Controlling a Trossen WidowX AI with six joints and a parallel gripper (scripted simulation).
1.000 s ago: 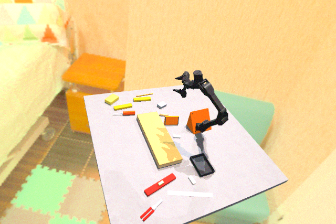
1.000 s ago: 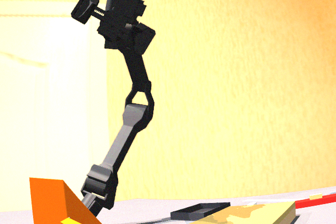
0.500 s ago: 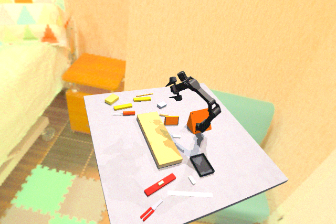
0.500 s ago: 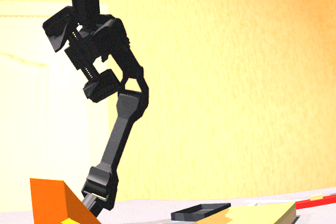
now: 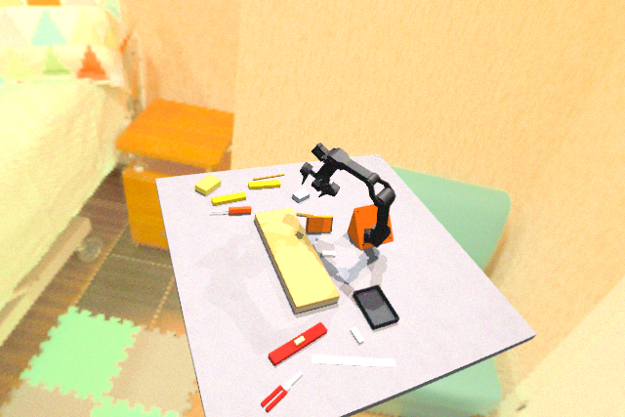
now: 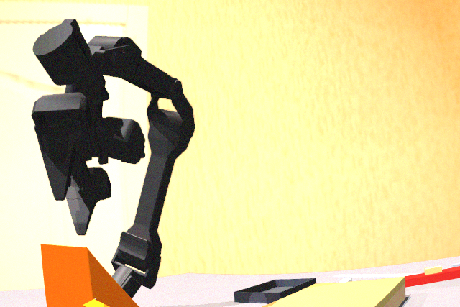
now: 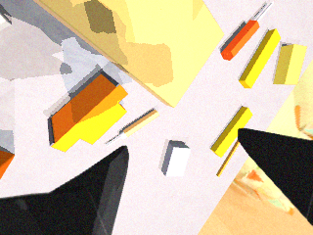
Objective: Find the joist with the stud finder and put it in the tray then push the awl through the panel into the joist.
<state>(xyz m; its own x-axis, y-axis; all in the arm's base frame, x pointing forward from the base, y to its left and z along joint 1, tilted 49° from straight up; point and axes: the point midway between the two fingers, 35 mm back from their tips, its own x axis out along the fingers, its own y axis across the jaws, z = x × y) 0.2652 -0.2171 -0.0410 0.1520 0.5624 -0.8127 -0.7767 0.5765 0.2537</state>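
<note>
Now: gripper tip 4 cm past the orange stud finder, 3 cm to the right of it and 16 cm above it. Round my gripper tip: awl: 5 cm behind, 2 cm to the right, 18 cm below; red level: 21 cm ahead, 60 cm to the left, 17 cm below; dark tray: 13 cm behind, 52 cm to the left, 17 cm below.
</note>
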